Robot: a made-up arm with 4 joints. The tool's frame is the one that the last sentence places.
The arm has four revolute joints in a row. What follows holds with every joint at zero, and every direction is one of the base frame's. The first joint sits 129 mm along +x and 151 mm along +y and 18 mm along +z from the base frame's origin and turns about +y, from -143.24 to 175.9 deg. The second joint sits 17 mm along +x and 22 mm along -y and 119 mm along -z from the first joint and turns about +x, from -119.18 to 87.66 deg. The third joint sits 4 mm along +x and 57 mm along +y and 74 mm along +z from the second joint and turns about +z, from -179.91 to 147.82 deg. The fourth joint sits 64 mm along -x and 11 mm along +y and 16 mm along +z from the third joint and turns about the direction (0.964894, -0.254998, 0.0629), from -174.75 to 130.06 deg. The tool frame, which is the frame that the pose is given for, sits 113 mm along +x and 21 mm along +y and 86 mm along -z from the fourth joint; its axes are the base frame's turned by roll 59.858, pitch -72.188 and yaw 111.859 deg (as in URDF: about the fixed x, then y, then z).
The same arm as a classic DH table. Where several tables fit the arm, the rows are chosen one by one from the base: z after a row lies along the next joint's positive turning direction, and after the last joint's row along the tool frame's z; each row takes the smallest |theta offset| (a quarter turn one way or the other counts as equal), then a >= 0, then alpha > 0; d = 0 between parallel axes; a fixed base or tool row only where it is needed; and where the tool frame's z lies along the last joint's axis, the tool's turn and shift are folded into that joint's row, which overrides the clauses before.
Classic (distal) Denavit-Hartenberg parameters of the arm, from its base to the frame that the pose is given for. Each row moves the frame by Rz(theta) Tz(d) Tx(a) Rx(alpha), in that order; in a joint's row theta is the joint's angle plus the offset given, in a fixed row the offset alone. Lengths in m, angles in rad.
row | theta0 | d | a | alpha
base (fixed) | 0 | 0.018 | 0.129 | -1.5708
joint 1 | 1.5708 | 0.129 | 0.119 | 1.5708
joint 2 | 1.5708 | 0.021 | 0.057 | -1.5708
joint 3 | -0.2584 | 0.0941 | -0.0057 | 1.5079
joint 4 | -0.9666 | 0.1068 | 0.1039 | -0.1622
tool (fixed) | 2.2811 | -0.0743 | 0 | 0
Joint limits (rad, base to tool): -2.5..3.07 -2.0801..1.53 -3.14..2.5799 -3.05..2.27

